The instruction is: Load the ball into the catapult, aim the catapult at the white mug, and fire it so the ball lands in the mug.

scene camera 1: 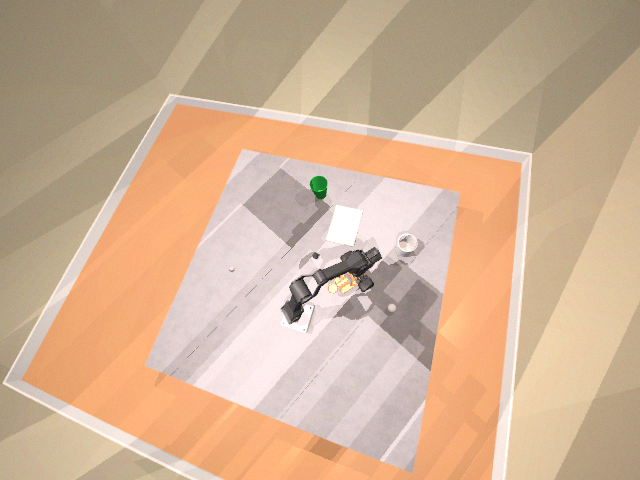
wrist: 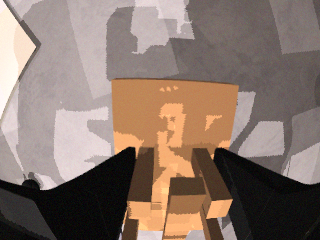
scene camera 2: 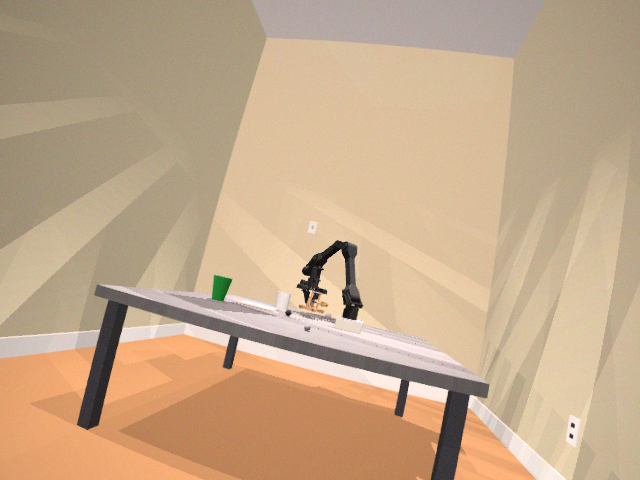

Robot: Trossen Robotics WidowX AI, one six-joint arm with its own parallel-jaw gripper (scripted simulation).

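My gripper [wrist: 175, 155], visible. Wooden catapult [wrist: 176, 125]. White flat sheet [scene camera 1: 343, 229].
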